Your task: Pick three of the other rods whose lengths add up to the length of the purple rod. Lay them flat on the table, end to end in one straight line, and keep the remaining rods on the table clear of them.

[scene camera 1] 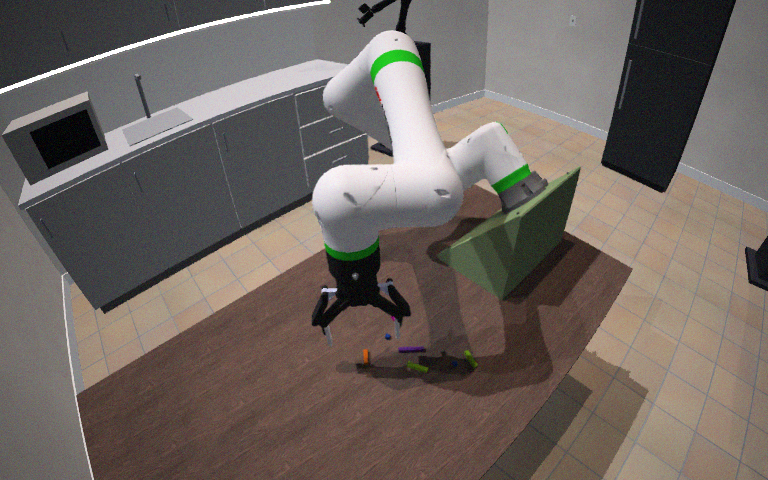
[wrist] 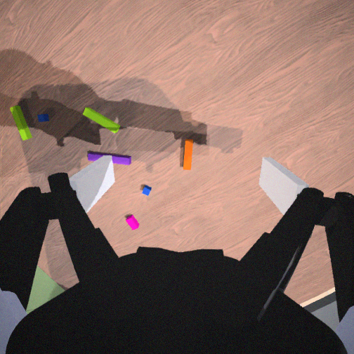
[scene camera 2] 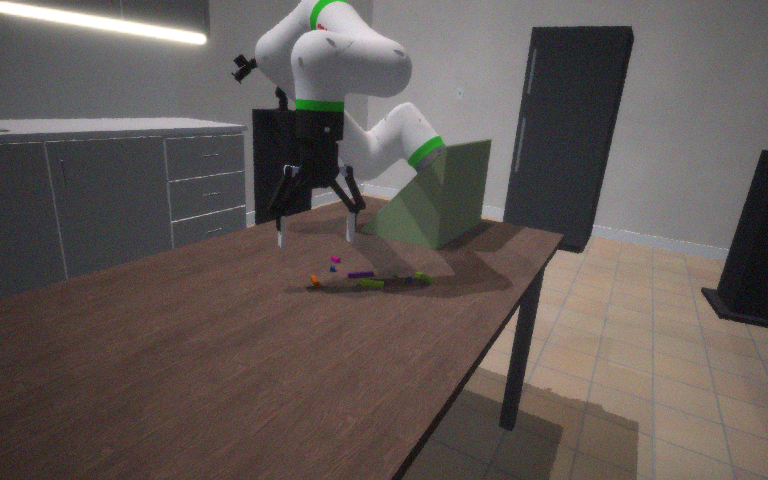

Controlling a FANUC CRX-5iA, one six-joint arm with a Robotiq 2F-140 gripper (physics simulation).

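Frame: origin at the arm's base, x ahead, y left, z up, level; centimetres.
Where they show: gripper, fingertip midpoint: (scene camera 1: 363,338) (scene camera 2: 317,243); arm's base at its link origin: (scene camera 1: 524,201).
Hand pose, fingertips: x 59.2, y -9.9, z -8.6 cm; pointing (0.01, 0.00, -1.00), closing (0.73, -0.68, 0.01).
Note:
Each offset is from my fingertips to the top centre of the thing. Level surfaces: height alone.
The purple rod @[dx -8.8, dy +6.5, dz -8.2 cm] (scene camera 1: 411,349) (scene camera 2: 360,274) (wrist: 122,159) lies flat, partly behind a finger in the wrist view. One lime rod @[dx -5.6, dy +10.8, dz -8.2 cm] (scene camera 1: 417,367) (scene camera 2: 372,283) (wrist: 101,120) lies askew beside it; another lime rod @[dx -14.9, dy +19.7, dz -8.2 cm] (scene camera 1: 470,358) (scene camera 2: 423,277) (wrist: 21,123) lies farther off, with a short blue rod @[dx -11.6, dy +17.3, dz -8.2 cm] (scene camera 1: 454,364) (scene camera 2: 408,279) (wrist: 43,117) between them. The orange rod @[dx -0.3, dy -0.6, dz -8.2 cm] (scene camera 1: 366,356) (scene camera 2: 314,280) (wrist: 188,154) is apart from the others. A second blue piece @[dx -8.4, dy -0.5, dz -8.2 cm] (scene camera 1: 387,336) (scene camera 2: 333,268) (wrist: 146,190) and a magenta rod @[dx -14.1, dy -2.9, dz -8.2 cm] (scene camera 2: 335,259) (wrist: 132,222) lie apart. My gripper (scene camera 1: 363,339) (scene camera 2: 316,244) (wrist: 185,169) is wide open and empty above the table.
The brown table @[dz -9.2 cm] (scene camera 1: 226,407) (scene camera 2: 226,367) bears the rods and a green wedge-shaped mount (scene camera 1: 487,254) (scene camera 2: 453,192) under the arm's base. A grey kitchen counter (scene camera 1: 175,169) (scene camera 2: 107,192) stands beyond the table. Arm shadows fall across several rods.

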